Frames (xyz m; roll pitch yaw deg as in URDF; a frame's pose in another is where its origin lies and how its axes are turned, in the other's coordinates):
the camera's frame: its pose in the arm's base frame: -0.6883 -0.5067 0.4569 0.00 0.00 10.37
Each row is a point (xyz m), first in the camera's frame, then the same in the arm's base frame.
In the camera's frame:
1: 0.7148 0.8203 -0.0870
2: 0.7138 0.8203 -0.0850
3: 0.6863 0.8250 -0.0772
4: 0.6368 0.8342 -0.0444
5: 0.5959 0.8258 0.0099
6: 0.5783 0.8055 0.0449
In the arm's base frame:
1: -0.1328 0.4289 0.3699
2: -0.1338 0.4287 0.3719
3: -0.1617 0.4284 0.3797
4: -0.2121 0.4285 0.4125
5: -0.2508 0.4129 0.4668
6: -0.2644 0.3897 0.5018

